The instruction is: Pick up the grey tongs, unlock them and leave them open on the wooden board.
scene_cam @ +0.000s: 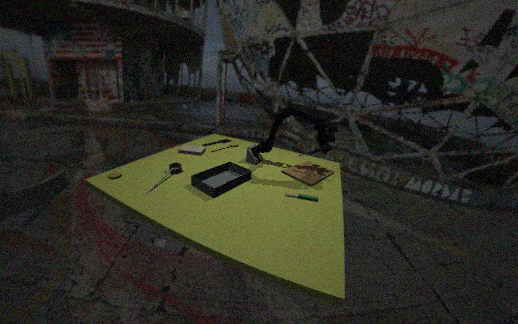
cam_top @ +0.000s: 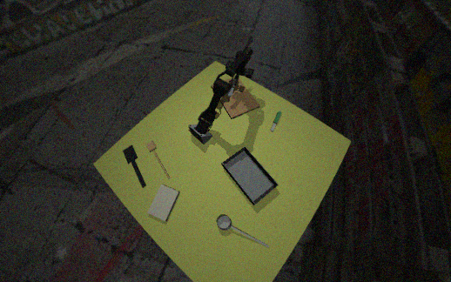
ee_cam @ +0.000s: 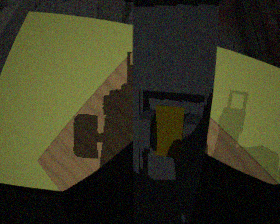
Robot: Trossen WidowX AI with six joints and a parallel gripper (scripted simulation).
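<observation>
My gripper tip is 10 mm to the right of the yellow lock piece and 50 mm below it. Round my gripper tip: green-handled tool 410 mm ahead, 50 mm to the right, 150 mm below; then wooden board 30 mm ahead, 70 mm to the right, 150 mm below; then roasting tin 520 mm ahead, 480 mm to the right, 130 mm below.
</observation>
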